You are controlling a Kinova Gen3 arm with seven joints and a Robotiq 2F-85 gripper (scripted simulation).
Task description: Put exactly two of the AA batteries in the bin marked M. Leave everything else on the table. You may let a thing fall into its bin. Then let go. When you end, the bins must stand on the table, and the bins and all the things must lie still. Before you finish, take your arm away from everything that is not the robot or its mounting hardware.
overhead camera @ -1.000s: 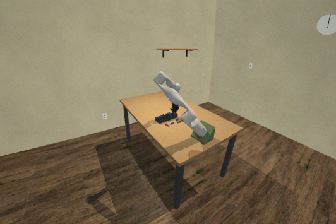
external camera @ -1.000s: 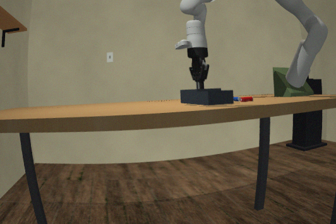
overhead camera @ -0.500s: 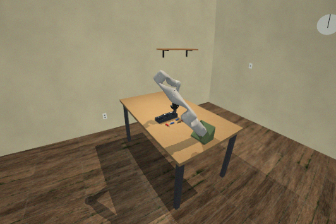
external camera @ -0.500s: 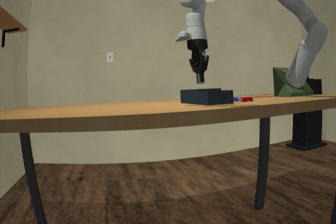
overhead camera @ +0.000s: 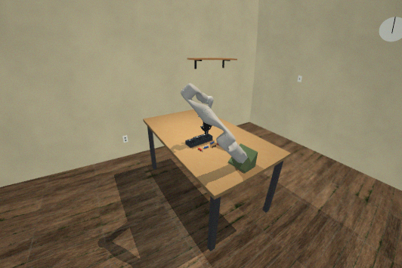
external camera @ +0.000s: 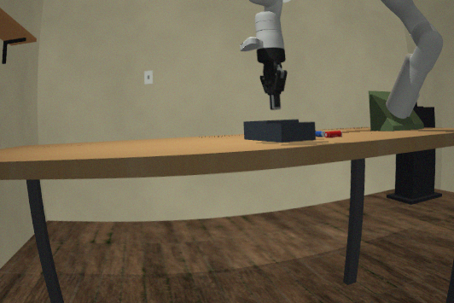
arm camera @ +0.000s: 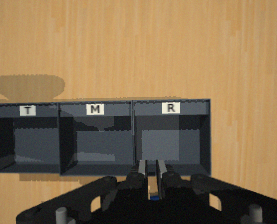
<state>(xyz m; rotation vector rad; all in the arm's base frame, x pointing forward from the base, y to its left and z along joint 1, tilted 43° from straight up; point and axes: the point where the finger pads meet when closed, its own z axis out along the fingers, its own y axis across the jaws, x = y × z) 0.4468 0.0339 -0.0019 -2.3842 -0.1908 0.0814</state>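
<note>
The dark bin lies 7 cm below my hand, 6 cm to the left of it and 2 cm ahead of it. From my hand the other things lie so: red AA battery (12 cm behind, 9 cm below, 7 cm to the right); then black screw (12 cm behind, 9 cm below, 1 cm to the right); then blue AA battery (10 cm behind, 9 cm below, 7 cm to the left).
</note>
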